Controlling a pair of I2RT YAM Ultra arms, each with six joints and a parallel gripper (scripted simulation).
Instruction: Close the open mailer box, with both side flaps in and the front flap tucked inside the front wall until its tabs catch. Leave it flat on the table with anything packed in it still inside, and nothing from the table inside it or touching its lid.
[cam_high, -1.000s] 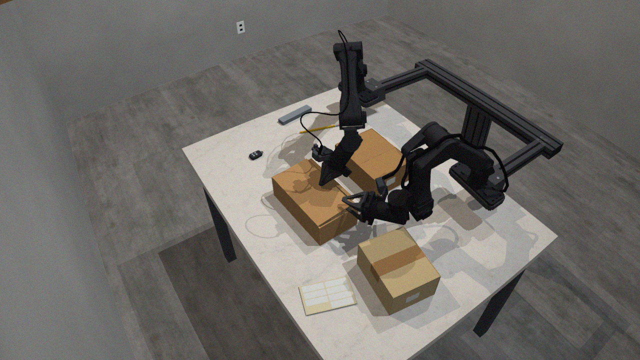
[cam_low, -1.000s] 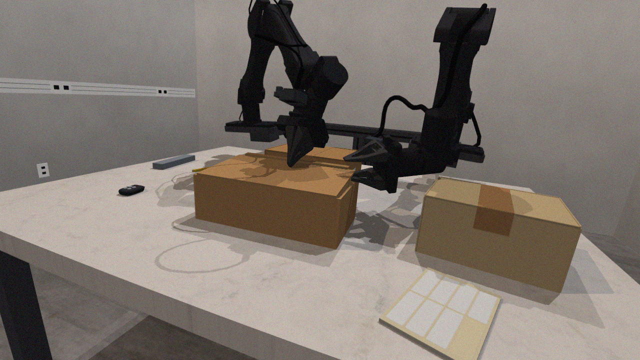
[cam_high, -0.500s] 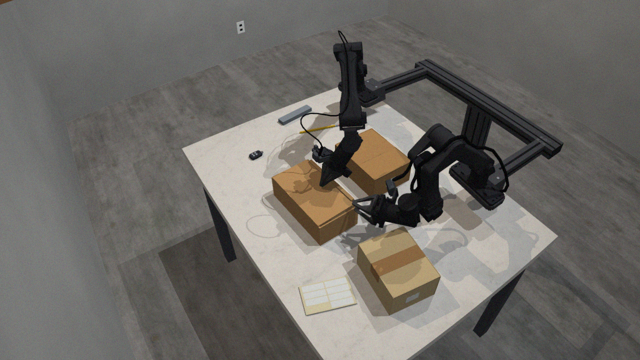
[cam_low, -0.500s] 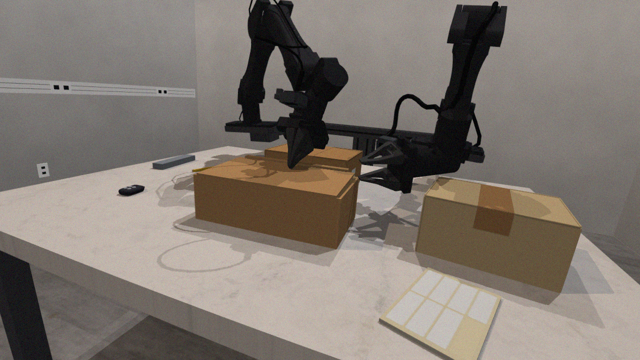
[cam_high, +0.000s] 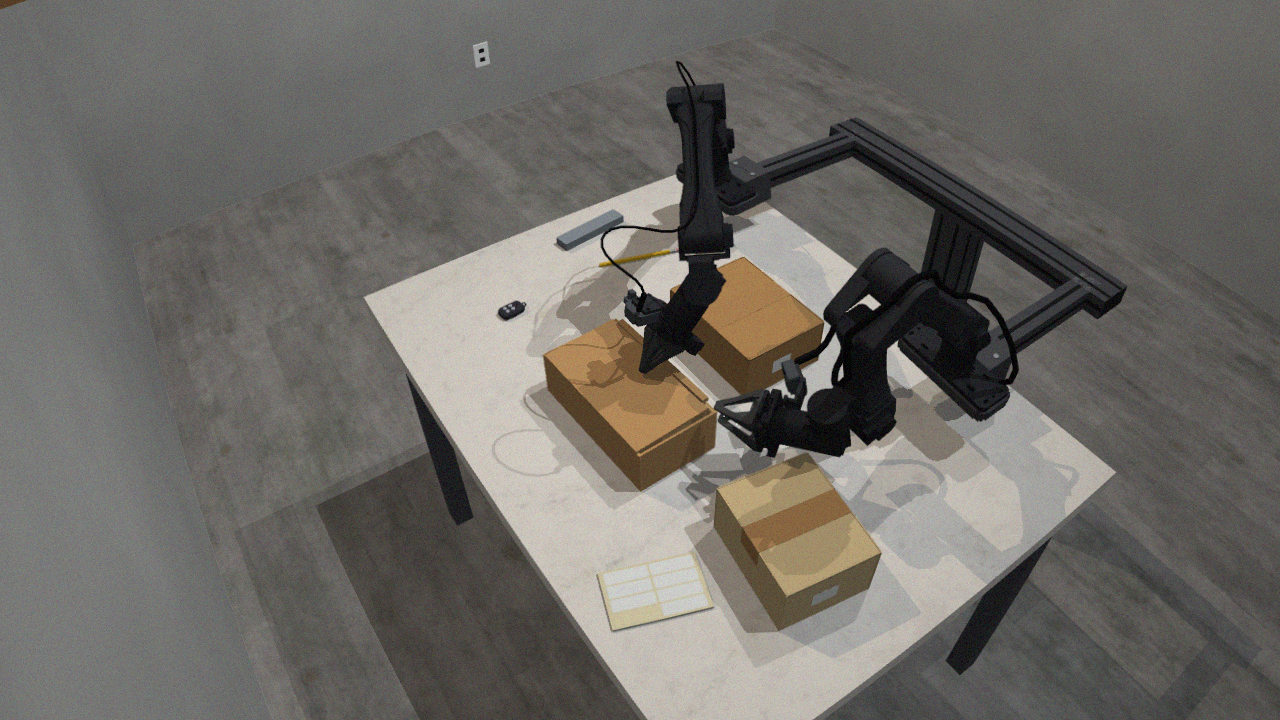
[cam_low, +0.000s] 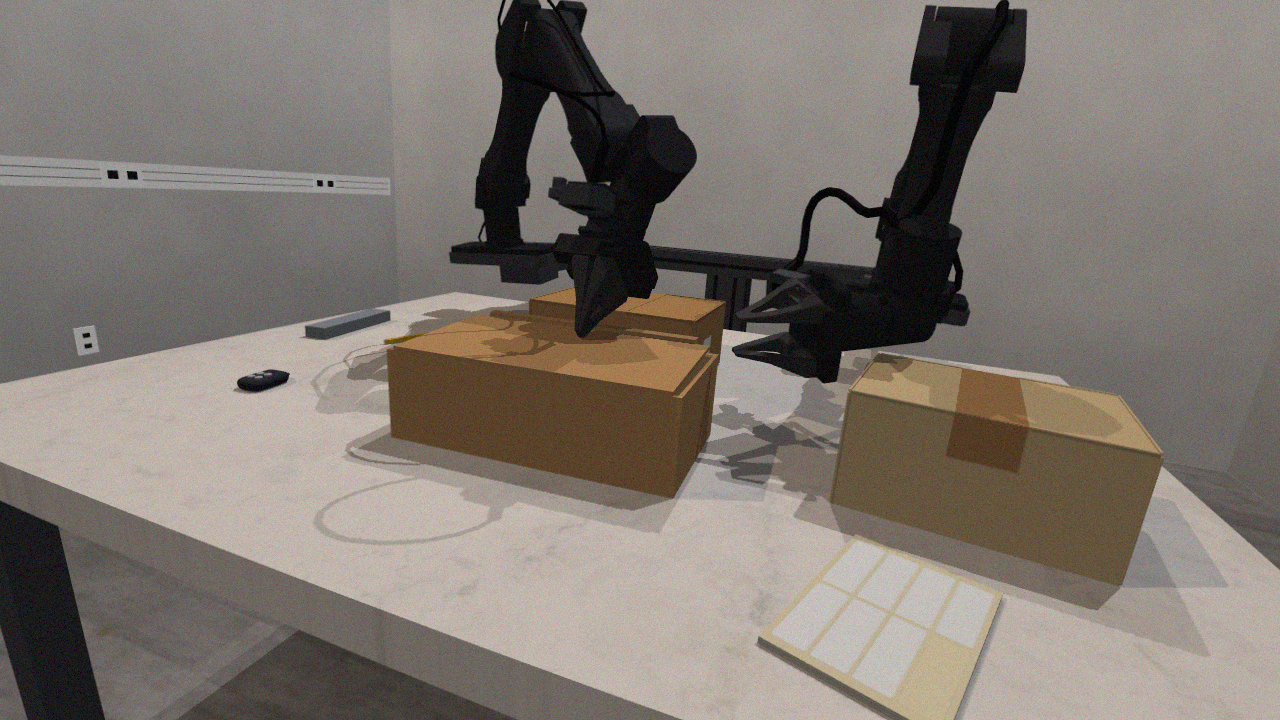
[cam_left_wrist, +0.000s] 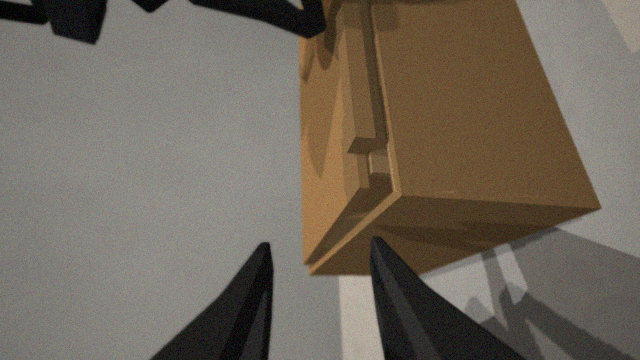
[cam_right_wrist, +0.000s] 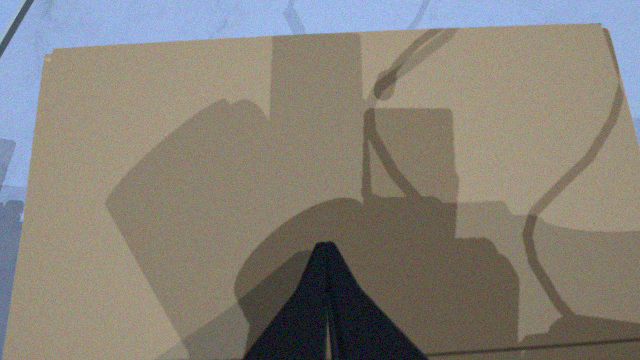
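The grey block lies 8 cm ahead of my right hand and 9 cm below it. Also, from my right hand: key fob (7 cm ahead, 37 cm to the right, 10 cm below); label sheet (18 cm ahead, 31 cm to the left, 11 cm below); pencil (23 cm behind, 37 cm to the right, 10 cm below).
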